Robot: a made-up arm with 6 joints. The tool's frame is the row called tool. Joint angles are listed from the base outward.
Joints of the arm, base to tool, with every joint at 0 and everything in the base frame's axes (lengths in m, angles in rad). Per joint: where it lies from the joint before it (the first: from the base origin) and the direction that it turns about. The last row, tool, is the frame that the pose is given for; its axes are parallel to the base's.
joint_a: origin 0 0 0.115 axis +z
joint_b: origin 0 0.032 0 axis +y
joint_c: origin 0 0 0.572 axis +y
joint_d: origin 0 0 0.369 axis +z
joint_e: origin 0 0 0 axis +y
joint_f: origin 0 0 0.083 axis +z
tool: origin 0 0 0
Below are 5 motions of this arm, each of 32 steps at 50 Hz.
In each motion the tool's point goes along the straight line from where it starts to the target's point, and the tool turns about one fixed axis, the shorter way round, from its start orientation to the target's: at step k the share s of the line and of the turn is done. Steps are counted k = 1, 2, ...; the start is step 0. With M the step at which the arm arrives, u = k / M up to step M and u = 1 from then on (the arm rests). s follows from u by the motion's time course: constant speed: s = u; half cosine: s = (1 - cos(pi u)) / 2; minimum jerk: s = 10 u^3 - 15 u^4 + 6 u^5.
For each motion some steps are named. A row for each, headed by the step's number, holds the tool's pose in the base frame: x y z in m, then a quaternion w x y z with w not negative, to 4 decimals.
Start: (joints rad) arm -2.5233 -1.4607 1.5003 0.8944 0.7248 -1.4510
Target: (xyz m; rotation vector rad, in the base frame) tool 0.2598 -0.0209 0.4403 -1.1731 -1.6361 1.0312
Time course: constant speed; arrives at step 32
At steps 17, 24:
17: 0.3559 0.1008 0.5186 0.2317 -0.2995 -0.5731 0.7267
24: 0.3110 0.0440 0.4820 0.3295 -0.3872 -0.6246 0.5928

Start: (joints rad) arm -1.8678 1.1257 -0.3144 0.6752 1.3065 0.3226
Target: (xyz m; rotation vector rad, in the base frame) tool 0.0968 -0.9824 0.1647 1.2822 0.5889 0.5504
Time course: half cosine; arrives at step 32
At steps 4, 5, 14, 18, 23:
4: -0.1580 -0.8356 0.5689 0.5639 0.6922 0.4433 -0.0795
5: -0.1525 -0.8388 0.5601 0.5686 0.6911 0.4402 -0.0723
14: -0.0615 -0.8912 0.4158 0.6394 0.6642 0.3844 0.0467
18: -0.0098 -0.9210 0.3338 0.6732 0.6421 0.3487 0.1140
23: 0.0484 -0.9545 0.2415 0.7052 0.6115 0.3054 0.1888

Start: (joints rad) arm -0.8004 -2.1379 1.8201 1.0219 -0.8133 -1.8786
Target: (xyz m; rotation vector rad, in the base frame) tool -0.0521 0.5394 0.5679 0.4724 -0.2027 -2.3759
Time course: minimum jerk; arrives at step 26
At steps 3, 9, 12, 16, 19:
3: -0.4582 0.4508 0.2073 0.6276 0.3413 -0.3367 -0.6134
9: -0.3692 0.4702 0.2863 0.5784 0.3130 -0.2855 -0.6972
12: -0.2873 0.4881 0.3590 0.5266 0.2833 -0.2351 -0.7663
16: -0.1719 0.5133 0.4615 0.4439 0.2363 -0.1599 -0.8495
19: -0.1035 0.5282 0.5223 0.3902 0.2060 -0.1135 -0.8902

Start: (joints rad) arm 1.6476 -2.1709 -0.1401 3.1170 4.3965 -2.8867
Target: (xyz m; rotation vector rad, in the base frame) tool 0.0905 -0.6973 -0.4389 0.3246 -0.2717 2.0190
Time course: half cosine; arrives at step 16
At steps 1, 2, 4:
1: 0.0304 -0.7779 -0.3818 0.5621 0.1431 -0.1543 0.7998
2: 0.0321 -0.7756 -0.3835 0.5608 0.1429 -0.1531 0.8010
4: 0.0387 -0.7668 -0.3897 0.5556 0.1421 -0.1487 0.8056

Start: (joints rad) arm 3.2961 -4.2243 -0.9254 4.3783 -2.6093 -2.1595
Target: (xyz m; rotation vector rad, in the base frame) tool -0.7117 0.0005 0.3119 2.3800 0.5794 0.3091
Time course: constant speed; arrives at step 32
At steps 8, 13, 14, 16, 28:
8: -0.7481 -0.1432 0.0482 0.2600 0.8917 0.0901 0.3593
13: -0.7405 -0.1132 0.1031 0.2765 0.9016 0.1184 0.3109
14: -0.7390 -0.1073 0.1141 0.2797 0.9032 0.1241 0.3010
16: -0.7359 -0.0953 0.1361 0.2860 0.9060 0.1353 0.2812
28: -0.7178 -0.0234 0.2679 0.3201 0.9121 0.2006 0.1596

